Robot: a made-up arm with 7 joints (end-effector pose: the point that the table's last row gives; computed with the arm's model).
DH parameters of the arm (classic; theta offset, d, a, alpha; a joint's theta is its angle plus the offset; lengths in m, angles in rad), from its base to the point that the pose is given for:
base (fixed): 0.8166 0 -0.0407 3.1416
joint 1: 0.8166 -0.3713 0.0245 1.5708
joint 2: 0 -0.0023 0.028 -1.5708
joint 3: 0 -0.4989 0.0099 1.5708
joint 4: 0 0.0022 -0.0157 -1.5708
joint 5: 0 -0.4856 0.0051 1.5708
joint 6: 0 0.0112 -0.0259 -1.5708
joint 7: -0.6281 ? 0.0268 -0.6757
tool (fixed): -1.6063 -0.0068 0 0
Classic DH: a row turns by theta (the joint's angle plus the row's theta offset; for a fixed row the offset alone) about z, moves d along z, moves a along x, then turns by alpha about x.
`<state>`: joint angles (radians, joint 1 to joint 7).
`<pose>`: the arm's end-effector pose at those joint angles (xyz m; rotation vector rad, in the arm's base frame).
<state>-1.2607 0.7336 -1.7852 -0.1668 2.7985 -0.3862 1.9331</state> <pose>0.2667 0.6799 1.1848 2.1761 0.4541 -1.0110</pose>
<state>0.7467 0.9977 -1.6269 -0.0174 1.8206 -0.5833 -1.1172</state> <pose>0.6550 -0.6116 1.0078 0.9500 2.7711 -0.2453</pose>
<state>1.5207 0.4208 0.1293 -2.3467 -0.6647 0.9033 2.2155</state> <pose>0.0626 0.2767 0.6690 1.5498 -1.8250 -0.3600</pose>
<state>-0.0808 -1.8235 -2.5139 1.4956 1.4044 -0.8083 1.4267</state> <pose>-0.4587 0.1984 -0.2550 0.0829 -0.6547 0.7812</pose>
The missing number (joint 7, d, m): -0.1286
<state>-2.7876 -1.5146 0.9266 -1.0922 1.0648 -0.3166 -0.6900</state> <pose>0.5191 -0.7295 0.1806 -1.3965 -1.7358 -1.6011</pose>
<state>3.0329 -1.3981 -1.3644 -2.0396 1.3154 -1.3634 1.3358</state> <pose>0.1547 0.3832 0.2325 0.3702 -0.3815 1.1272</pose>
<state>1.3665 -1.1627 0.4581 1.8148 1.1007 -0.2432 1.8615</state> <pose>-0.2891 0.0204 1.0729 -0.9380 1.7592 0.8504</pose>
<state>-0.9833 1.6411 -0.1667 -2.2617 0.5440 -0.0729 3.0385</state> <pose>0.0793 0.0324 0.7610 -2.2552 0.2216 0.5800</pose>
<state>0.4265 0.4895 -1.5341 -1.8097 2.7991 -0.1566 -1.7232</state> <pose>-0.0723 -0.6659 0.7254 2.0441 1.6484 1.5584</pose>
